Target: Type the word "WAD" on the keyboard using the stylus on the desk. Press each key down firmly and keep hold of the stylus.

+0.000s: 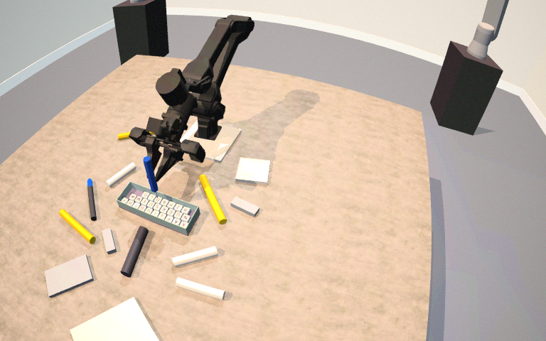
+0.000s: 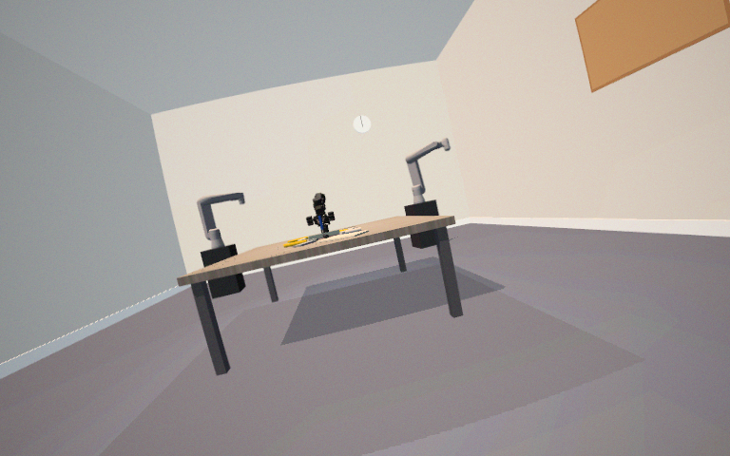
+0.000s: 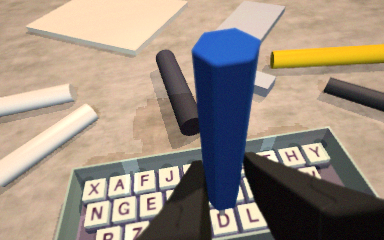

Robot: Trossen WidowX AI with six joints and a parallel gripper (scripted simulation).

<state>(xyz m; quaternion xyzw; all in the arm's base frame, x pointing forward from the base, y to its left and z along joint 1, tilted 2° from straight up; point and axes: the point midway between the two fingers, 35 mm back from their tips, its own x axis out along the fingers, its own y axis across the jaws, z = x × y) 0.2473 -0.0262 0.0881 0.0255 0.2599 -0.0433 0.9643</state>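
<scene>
The W key lies 70 mm to the right of my gripper tip, 70 mm below it and 10 mm ahead of it. Round my gripper tip: blue stylus: 20 mm below; then yellow cylinder: 220 mm behind, 180 mm to the right, 70 mm below.
</scene>
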